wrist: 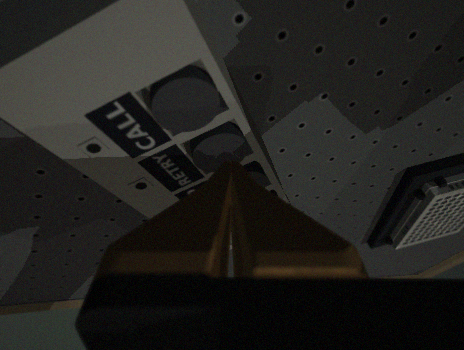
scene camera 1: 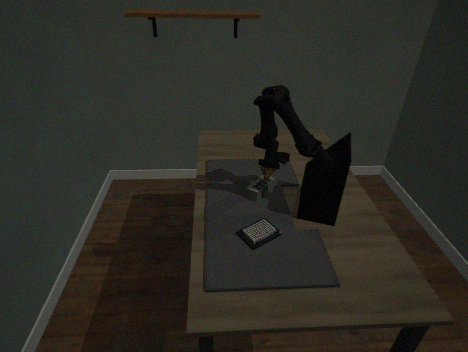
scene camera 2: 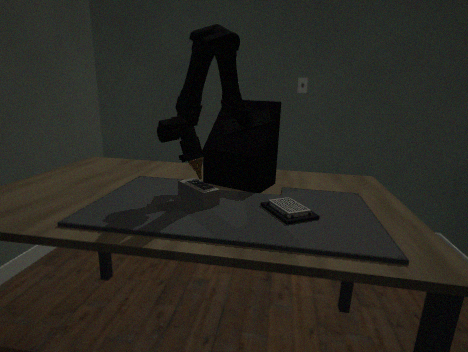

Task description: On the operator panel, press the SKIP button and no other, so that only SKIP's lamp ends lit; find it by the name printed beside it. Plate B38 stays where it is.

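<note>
The operator panel is a light box with a row of dark round buttons. In the wrist view the CALL label and the RETRY label are readable, beside the CALL button and the RETRY button. A third button is partly hidden by the fingers; SKIP's name is not readable. The two lamps in view are dark. My gripper is shut and empty, its tips low at the panel's buttons; contact cannot be told. A white plate sits on a black holder.
A grey perforated mat lies under the panel and the plate holder on the wooden table. A large black block stands at the arm's base. A wall shelf hangs behind, well above the table.
</note>
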